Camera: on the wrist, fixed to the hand. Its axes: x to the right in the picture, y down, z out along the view.
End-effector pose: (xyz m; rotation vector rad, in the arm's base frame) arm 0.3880 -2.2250 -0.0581 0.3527 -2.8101 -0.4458
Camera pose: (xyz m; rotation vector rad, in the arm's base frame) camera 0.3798 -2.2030 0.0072 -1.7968 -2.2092 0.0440
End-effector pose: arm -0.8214 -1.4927 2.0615 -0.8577 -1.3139 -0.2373
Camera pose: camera -0.7521 -1.4923 2.0580 -1.6119 -0.4038 1.1292
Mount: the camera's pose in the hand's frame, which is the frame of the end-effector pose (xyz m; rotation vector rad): 0.0164 0.0436 -0.0514 0.0667 -0.1282 1.6214
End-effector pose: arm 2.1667 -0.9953 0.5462 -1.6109 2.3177 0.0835
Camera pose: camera 2.1098 -1.0059 0.5845 0.5929 2.7460 0.4099
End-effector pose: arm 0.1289 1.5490 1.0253 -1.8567 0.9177 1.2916
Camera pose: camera 0.1203 1.4806 1.0175 0.5859 -2.2546 -1.8521
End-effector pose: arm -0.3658 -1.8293 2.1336 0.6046 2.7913 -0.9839
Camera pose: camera -0.3620 -1.7609 2.1447 2.0680 1.2476 -0.5731
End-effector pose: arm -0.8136 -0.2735 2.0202 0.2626 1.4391 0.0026
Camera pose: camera -0.8549 -0.2194 2.0065 1.3771 0.7636 1.2179
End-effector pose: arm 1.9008 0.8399 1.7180 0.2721 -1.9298 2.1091
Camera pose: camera 1.8735 0.8888 1.6771 0.9095 1.2498 -1.4951
